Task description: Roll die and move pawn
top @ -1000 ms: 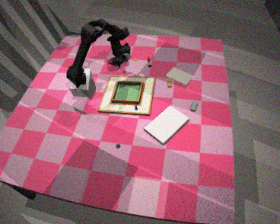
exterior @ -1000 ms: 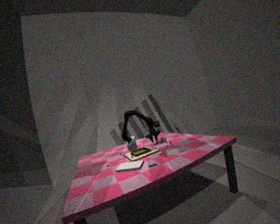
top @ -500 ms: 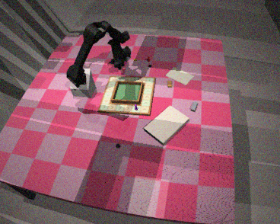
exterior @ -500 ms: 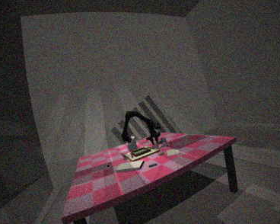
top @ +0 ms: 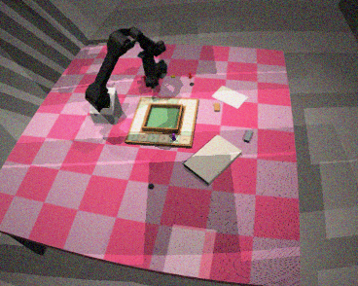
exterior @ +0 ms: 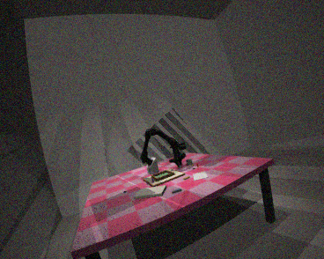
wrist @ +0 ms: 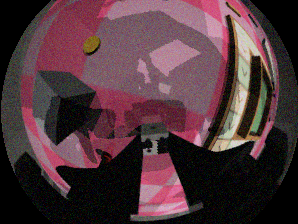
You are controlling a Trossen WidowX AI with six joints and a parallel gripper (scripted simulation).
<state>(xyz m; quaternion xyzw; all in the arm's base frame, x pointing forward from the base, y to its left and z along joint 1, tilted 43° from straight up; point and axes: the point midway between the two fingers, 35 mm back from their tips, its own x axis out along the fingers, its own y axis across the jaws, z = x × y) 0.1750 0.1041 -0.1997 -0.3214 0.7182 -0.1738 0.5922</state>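
Now: the purple pawn 150 mm ahead of my gripper tip, 350 mm to the right of it and 20 mm above it. From my gripper tip the other things lie so: green dice tray (90 mm ahead, 230 mm to the right); then orange block (320 mm ahead, 150 mm to the right, 10 mm below); then orange piece (90 mm ahead, 90 mm to the left, 10 mm below).
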